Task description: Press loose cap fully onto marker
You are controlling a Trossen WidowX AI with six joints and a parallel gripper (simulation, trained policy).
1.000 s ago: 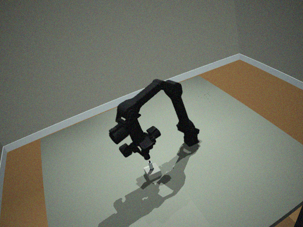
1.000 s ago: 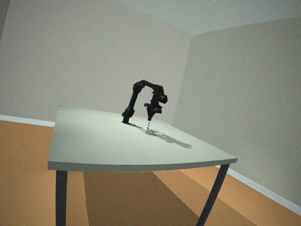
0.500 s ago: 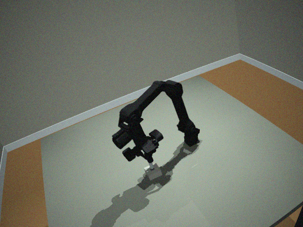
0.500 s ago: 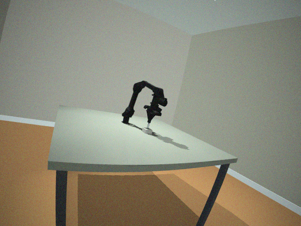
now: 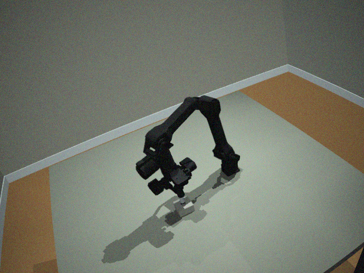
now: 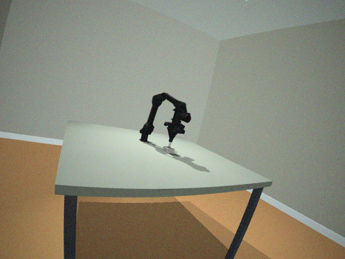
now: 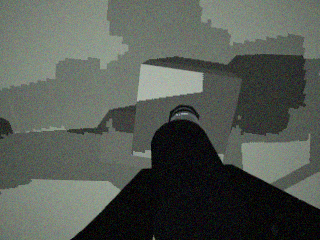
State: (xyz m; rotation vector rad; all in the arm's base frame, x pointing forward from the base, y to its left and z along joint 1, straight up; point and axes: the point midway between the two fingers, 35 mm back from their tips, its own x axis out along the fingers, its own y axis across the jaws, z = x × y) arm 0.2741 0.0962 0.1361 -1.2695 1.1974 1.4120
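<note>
Right now my gripper tip is 90 mm above the holder block. From my gripper tip the other things lie so: black cap (right at my gripper tip).
</note>
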